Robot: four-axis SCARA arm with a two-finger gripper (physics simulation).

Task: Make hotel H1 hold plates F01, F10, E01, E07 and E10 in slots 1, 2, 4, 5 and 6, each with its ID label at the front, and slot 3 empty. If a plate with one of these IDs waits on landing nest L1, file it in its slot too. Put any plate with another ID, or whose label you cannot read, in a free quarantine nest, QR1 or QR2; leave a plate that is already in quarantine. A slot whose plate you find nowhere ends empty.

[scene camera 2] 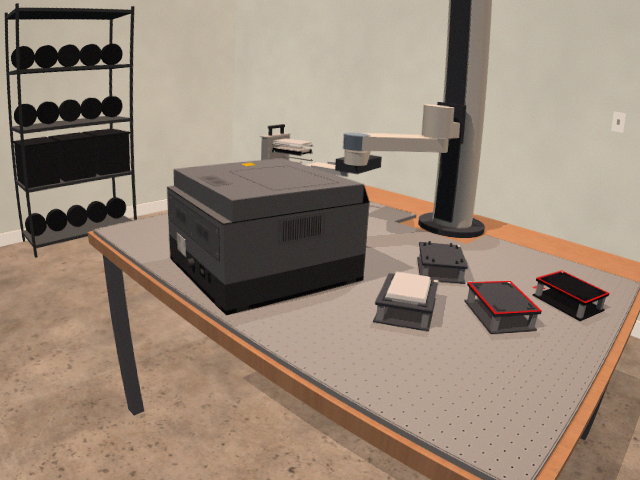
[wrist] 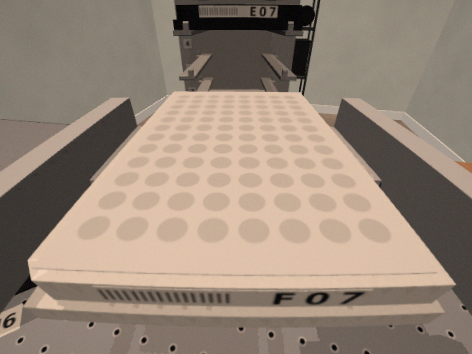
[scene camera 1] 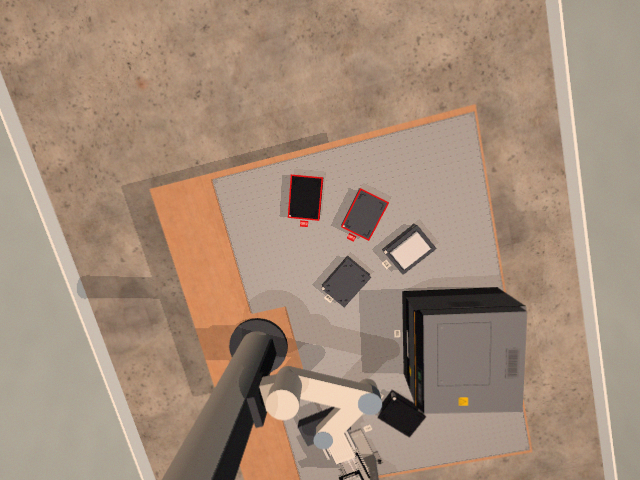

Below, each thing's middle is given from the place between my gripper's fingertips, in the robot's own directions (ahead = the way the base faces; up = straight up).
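Labels:
Landing nest L1 (scene camera 2: 431,295): my hand is 710 mm to the right of it, 440 mm short of it and 120 mm above it.

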